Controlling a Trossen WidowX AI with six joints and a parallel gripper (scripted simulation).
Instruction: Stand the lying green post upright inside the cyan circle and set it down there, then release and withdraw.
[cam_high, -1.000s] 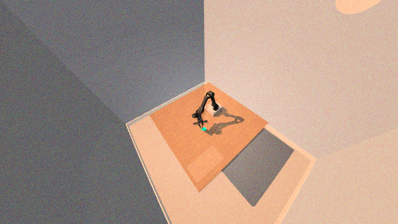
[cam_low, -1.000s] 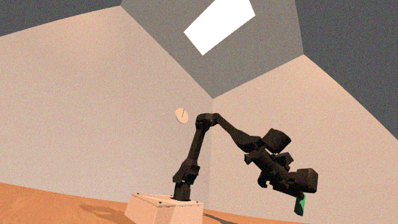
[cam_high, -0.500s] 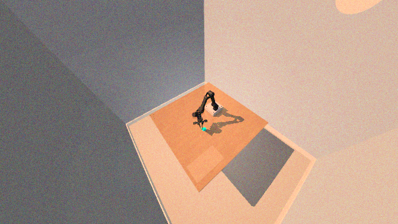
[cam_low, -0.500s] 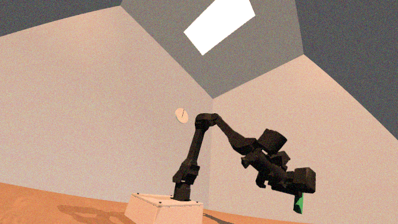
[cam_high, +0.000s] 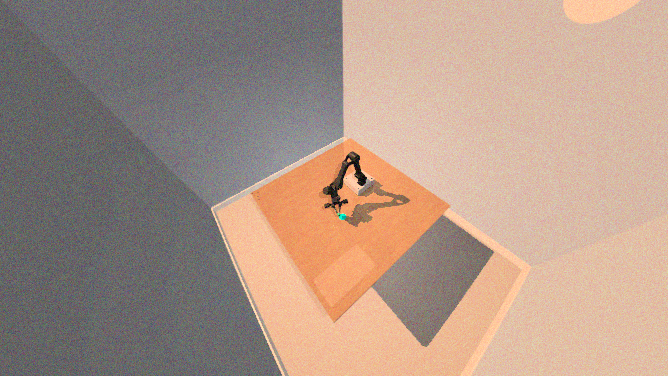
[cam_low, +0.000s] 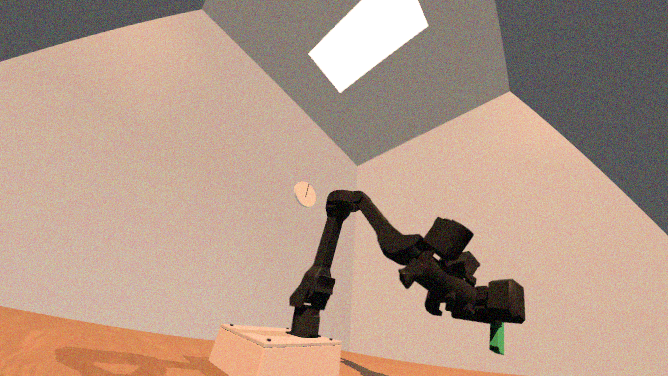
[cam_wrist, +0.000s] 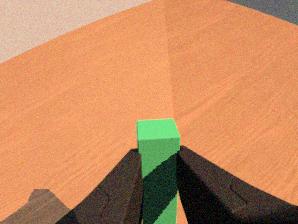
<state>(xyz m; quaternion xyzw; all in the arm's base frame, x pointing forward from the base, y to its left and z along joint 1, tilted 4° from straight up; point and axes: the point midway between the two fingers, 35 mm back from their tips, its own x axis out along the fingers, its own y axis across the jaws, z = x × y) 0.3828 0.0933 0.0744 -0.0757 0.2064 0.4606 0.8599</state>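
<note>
My gripper tip is 60 mm past the cyan circle, 20 mm to the left of it and 130 mm above it. The rest, counted from my gripper tip: green post: 10 mm behind, 20 mm below.
</note>
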